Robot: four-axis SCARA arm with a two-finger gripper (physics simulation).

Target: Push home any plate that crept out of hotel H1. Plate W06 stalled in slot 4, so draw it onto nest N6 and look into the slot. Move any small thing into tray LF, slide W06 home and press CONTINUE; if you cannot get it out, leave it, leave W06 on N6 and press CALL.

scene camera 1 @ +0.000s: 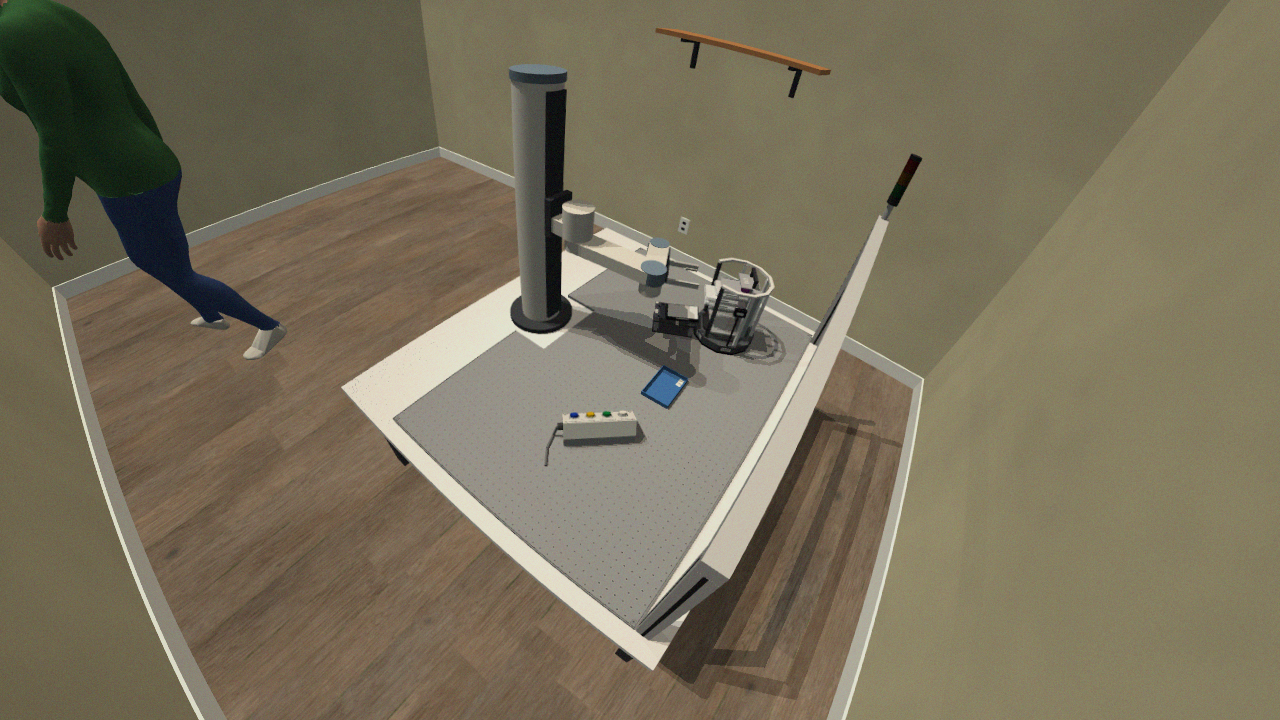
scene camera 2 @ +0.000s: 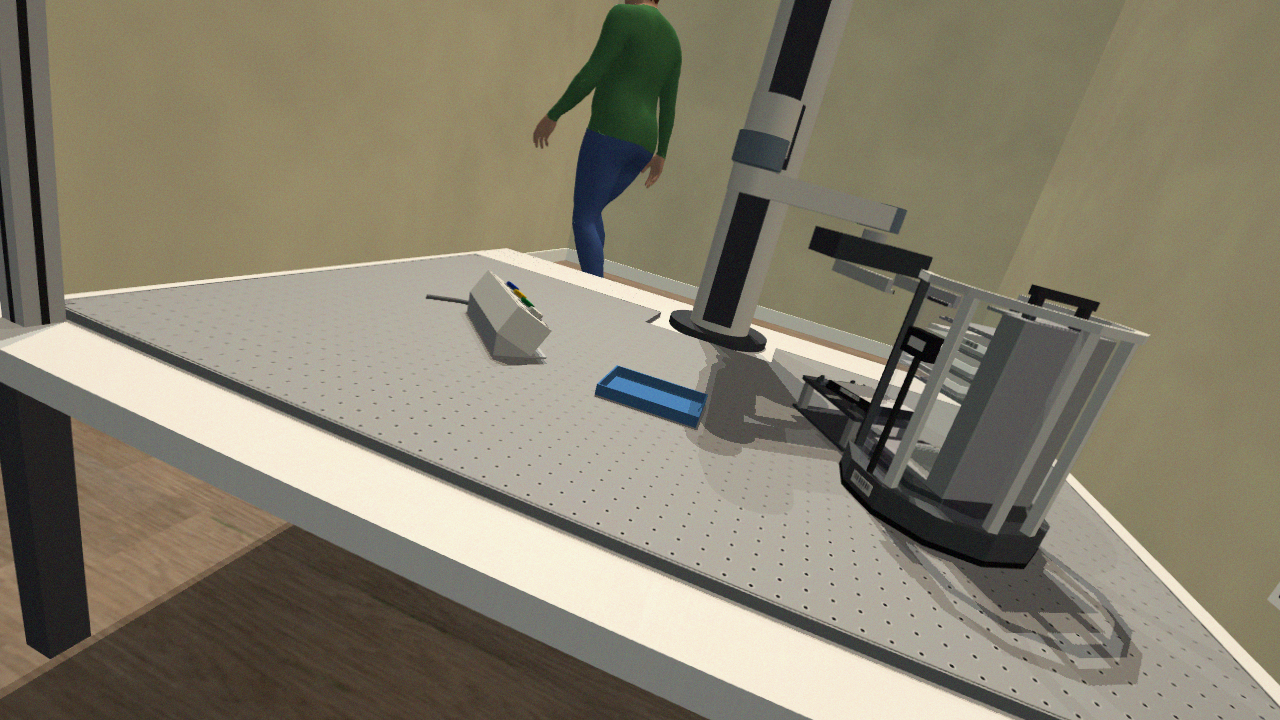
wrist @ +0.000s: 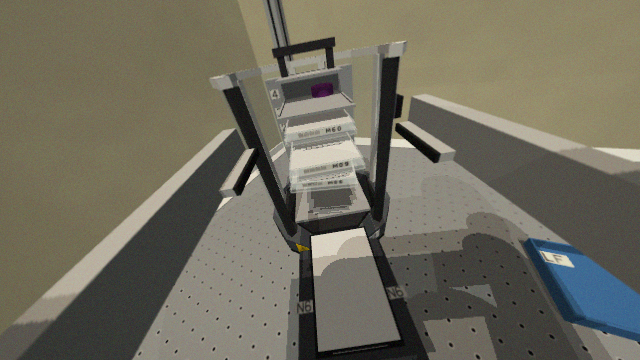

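Where they show: gripper, fingertip midpoint: (scene camera 1: 698, 276) (wrist: 324, 127); arm's base at its link origin: (scene camera 1: 541, 312) (scene camera 2: 716, 333).
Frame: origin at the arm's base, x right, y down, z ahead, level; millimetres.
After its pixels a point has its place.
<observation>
In the wrist view my gripper (wrist: 324, 127) {y -266, x -322, z 491 mm} is open and empty, facing hotel H1 (wrist: 386, 125) {y -228, x -294, z 595 mm} (scene camera 2: 1011, 411) {y -192, x -397, z 744 mm} from above nest N6 (wrist: 306, 332) {y -73, x -337, z 409 mm}. A pale plate (wrist: 352, 295) {y -91, x -299, z 456 mm} lies on the nest between its dark rails; no label shows on it. Slot 4 holds no plate; a small purple round thing (wrist: 322, 90) {y -262, x -392, z 643 mm} sits inside, right of centre. Below are plate M60 (wrist: 320, 131) {y -236, x -360, z 556 mm}, plate M09 (wrist: 327, 157) {y -211, x -348, z 541 mm} and a lower plate (wrist: 325, 183) {y -179, x -352, z 532 mm}, apparently M06. M09 seems to stand out further than M60. Blue tray LF (wrist: 600, 295) {y -15, x -21, z 592 mm} (scene camera 1: 664, 387) {y -15, x 8, z 602 mm} (scene camera 2: 648, 396) {y -15, x 13, z 601 mm} is empty.
A button box (scene camera 1: 599, 427) {y -80, x 323, z 555 mm} (scene camera 2: 505, 317) {y -72, x 257, z 631 mm} with blue, yellow, green and white buttons stands beyond the tray. The arm's column (scene camera 1: 537, 197) {y -536, x 54, z 52 mm} (scene camera 2: 733, 259) {y -197, x 4, z 77 mm} rises from the table. A long upright barrier (scene camera 1: 787, 434) {y -620, x 454, z 983 mm} lines one edge. A person (scene camera 1: 143, 179) (scene camera 2: 635, 80) walks beyond the table.
</observation>
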